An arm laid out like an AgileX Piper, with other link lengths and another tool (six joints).
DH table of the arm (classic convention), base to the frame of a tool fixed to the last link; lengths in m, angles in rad. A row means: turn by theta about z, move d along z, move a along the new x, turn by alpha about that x. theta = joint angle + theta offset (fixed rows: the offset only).
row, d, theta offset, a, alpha
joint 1, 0.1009, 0, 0, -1.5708
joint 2, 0, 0.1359, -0.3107, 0
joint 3, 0, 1.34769, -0.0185, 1.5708
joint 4, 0.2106, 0, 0, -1.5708
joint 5, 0, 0, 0, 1.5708
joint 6, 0.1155, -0.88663, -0.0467, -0.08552
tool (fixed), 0.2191, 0, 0, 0
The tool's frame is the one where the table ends.
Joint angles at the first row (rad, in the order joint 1, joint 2, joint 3, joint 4, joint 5, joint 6):
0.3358, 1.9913, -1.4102, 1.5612, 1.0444, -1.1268
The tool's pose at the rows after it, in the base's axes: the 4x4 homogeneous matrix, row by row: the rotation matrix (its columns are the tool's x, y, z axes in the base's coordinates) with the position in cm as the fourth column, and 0 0 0 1 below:
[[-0.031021 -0.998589 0.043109 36.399], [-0.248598 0.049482 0.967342 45.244], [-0.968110 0.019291 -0.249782 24.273], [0 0 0 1]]
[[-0.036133 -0.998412 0.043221 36.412], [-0.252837 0.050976 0.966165 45.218], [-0.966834 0.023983 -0.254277 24.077], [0 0 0 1]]
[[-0.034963 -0.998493 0.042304 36.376], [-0.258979 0.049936 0.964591 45.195], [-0.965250 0.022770 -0.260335 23.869], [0 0 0 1]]
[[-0.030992 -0.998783 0.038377 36.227], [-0.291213 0.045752 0.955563 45.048], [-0.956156 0.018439 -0.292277 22.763], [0 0 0 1]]
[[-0.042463 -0.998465 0.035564 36.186], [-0.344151 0.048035 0.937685 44.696], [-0.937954 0.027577 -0.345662 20.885], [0 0 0 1]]
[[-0.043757 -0.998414 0.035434 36.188], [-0.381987 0.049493 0.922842 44.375], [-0.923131 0.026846 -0.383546 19.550], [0 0 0 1]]
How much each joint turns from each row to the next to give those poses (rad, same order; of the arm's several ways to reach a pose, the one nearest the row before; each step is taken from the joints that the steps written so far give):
0.0000, 0.0000, 0.0000, -0.0058, -0.0015, 0.0114
0.0000, 0.0000, 0.0018, -0.0041, -0.0024, 0.0051
0.0000, 0.0000, 0.0000, -0.0068, -0.0019, 0.0015
0.0000, 0.0000, 0.0000, -0.0362, -0.0108, 0.0103
0.0000, 0.0000, 0.0000, -0.0621, -0.0213, 0.0372
0.0000, 0.0000, 0.0000, -0.0443, -0.0160, 0.0204

